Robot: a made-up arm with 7 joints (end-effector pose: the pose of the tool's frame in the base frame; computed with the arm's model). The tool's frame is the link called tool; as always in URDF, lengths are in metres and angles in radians.
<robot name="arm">
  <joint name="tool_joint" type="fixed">
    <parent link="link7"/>
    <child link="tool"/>
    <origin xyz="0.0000 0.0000 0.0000" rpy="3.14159 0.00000 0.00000"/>
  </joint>
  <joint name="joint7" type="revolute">
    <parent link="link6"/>
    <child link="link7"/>
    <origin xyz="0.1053 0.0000 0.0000" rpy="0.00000 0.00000 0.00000"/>
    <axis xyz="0 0 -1"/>
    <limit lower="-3.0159" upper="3.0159" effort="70" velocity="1.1"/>
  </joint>
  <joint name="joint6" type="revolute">
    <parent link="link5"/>
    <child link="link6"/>
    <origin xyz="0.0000 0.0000 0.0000" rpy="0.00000 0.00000 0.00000"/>
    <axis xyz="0 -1 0"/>
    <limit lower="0.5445" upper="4.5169" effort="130" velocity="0.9"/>
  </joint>
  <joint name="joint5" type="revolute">
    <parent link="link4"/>
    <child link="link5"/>
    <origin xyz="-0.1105 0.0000 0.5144" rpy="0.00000 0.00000 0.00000"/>
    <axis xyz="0 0 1"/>
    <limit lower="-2.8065" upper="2.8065" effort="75" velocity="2.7"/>
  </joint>
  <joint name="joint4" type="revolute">
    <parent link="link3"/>
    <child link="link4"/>
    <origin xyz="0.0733 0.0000 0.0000" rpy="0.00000 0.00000 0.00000"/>
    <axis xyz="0 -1 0"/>
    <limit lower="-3.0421" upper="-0.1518" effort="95" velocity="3"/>
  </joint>
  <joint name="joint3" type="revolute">
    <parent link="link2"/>
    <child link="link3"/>
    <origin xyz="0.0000 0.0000 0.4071" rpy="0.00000 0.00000 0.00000"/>
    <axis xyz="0 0 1"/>
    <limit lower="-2.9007" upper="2.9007" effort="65" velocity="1.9"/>
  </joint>
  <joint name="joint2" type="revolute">
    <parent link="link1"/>
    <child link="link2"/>
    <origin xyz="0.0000 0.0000 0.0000" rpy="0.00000 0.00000 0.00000"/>
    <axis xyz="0 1 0"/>
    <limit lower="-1.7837" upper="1.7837" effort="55" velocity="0.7"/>
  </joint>
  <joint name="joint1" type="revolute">
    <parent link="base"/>
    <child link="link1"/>
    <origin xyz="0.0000 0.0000 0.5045" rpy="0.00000 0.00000 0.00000"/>
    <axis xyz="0 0 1"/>
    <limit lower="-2.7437" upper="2.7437" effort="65" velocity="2.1"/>
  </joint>
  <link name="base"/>
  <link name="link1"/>
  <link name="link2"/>
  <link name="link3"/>
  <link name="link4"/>
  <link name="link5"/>
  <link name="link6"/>
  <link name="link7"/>
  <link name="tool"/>
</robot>
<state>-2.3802 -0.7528 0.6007 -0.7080 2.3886 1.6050 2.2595</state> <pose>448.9 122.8 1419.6 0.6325 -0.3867 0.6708 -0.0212</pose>
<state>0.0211 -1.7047 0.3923 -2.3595 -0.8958 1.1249 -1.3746</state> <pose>-107.2 179.5 1027.4 0.5500 0.7640 0.3148 -0.1214</pose>
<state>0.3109 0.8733 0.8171 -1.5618 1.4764 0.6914 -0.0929</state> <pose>450.8 703.7 537.6 0.5393 -0.1660 -0.3387 0.7529</pose>
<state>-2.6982 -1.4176 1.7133 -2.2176 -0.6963 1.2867 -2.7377</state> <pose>367.7 -504.9 452.6 0.6456 -0.3939 -0.1697 0.6318</pose>
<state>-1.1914 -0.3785 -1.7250 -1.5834 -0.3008 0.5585 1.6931</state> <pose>-688.3 19.7 853.3 0.3191 0.5565 0.6518 0.4045</pose>
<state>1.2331 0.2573 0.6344 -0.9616 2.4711 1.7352 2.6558</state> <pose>-77.0 693.5 1208.1 0.5277 0.2653 0.0001 -0.8069</pose>
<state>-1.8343 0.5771 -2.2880 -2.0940 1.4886 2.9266 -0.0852</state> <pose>-301.6 352.8 963.7 0.6284 -0.6399 -0.4415 0.0256</pose>
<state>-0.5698 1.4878 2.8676 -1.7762 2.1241 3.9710 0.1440</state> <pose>400.1 -21.4 1015.3 0.5512 -0.4062 0.4022 0.6078</pose>
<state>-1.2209 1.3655 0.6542 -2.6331 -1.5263 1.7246 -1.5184</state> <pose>280.5 105.6 131.7 0.3658 -0.1741 -0.8909 0.2055</pose>
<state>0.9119 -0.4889 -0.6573 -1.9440 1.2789 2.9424 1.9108</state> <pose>498.1 -106.1 1010.1 0.6532 -0.0598 0.6961 0.2918</pose>
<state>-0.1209 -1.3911 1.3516 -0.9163 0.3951 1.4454 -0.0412</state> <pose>-763.7 589.9 761.6 0.2255 0.5029 0.6732 0.4930</pose>
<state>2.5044 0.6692 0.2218 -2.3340 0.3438 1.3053 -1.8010</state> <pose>-455.5 167.9 189.9 0.1448 -0.3661 0.5317 -0.7499</pose>
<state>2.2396 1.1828 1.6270 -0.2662 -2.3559 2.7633 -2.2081</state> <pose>-664.9 559.3 937.9 0.2667 -0.5709 0.3352 0.7004</pose>
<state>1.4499 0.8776 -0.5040 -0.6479 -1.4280 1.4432 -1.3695</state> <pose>297.6 911.3 884.1 0.7760 0.2745 0.5604 -0.0921</pose>
